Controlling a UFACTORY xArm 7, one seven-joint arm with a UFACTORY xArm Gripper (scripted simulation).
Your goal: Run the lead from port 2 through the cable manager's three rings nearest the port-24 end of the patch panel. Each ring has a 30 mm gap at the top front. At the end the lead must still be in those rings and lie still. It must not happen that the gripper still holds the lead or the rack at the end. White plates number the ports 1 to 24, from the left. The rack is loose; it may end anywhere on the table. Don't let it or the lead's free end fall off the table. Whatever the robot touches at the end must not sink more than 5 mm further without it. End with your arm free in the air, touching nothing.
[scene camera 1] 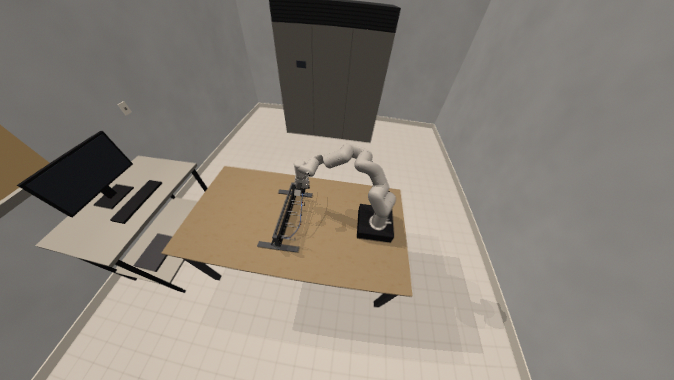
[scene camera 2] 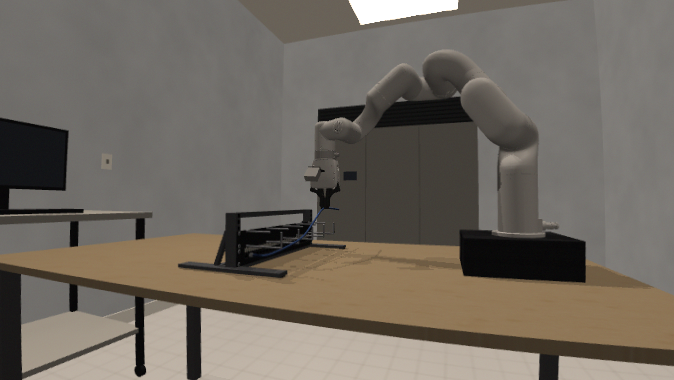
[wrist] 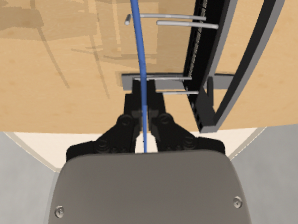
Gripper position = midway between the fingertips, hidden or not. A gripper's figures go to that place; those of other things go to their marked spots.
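Labels:
I see my gripper [scene camera 2: 324, 208] at 1.13 m from the lens, and there is also a black rack [scene camera 2: 233, 239], which is 0.83 m from the lens.

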